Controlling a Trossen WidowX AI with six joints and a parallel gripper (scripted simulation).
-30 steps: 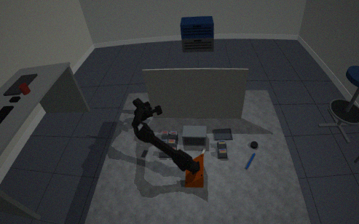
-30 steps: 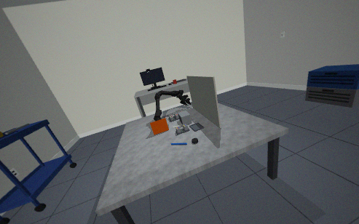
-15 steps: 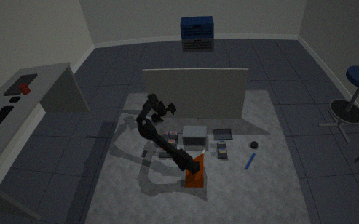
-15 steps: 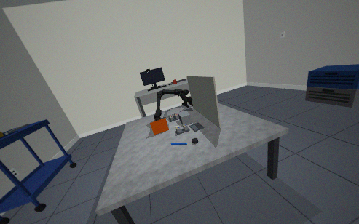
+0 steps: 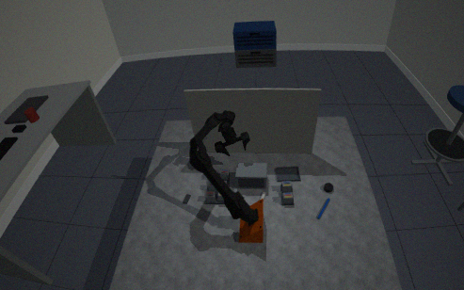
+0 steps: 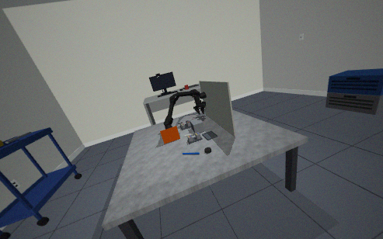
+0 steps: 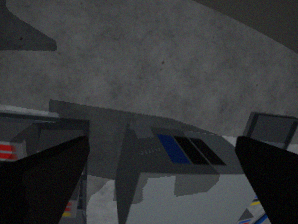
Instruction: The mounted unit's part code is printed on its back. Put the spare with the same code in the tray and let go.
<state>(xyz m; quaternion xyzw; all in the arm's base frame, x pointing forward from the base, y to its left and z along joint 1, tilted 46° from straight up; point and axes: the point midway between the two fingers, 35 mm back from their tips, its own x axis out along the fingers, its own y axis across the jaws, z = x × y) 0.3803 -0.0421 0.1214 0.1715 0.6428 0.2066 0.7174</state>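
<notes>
The grey mounted unit is 10 cm behind my gripper tip, 6 cm to the right of it and 8 cm below it. Round my gripper tip: tall grey panel (12 cm ahead, 10 cm to the right, 10 cm above).
</notes>
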